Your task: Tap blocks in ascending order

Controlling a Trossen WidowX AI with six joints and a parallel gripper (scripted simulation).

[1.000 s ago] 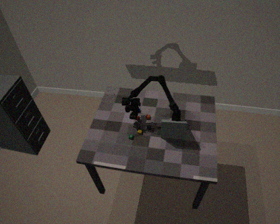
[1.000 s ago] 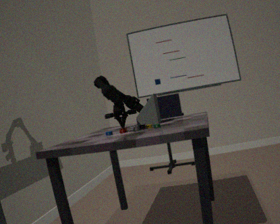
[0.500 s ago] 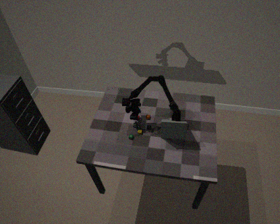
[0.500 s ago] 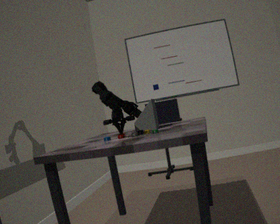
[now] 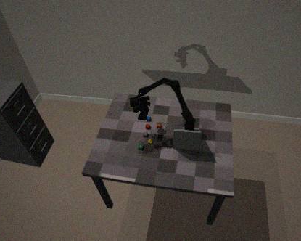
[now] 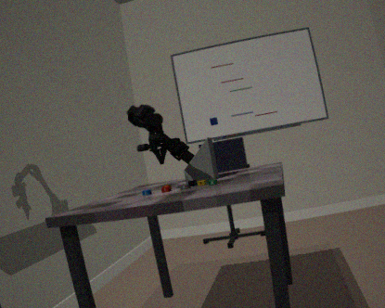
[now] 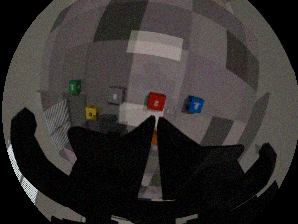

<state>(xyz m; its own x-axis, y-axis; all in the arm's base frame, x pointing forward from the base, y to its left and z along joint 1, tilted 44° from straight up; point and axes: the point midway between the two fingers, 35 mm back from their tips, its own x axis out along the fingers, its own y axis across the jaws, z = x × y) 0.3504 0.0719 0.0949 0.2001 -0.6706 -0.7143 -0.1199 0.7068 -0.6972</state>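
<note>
My gripper tip is 110 mm above the orange block, 100 mm past it and 40 mm to the left of it. From my gripper tip the other things lie so: blue block: 110 mm below, 100 mm to the right, 10 mm ahead; then grey block: 110 mm below, 80 mm to the left, 20 mm behind; then red block: 110 mm below, 10 mm to the right, 10 mm behind.
</note>
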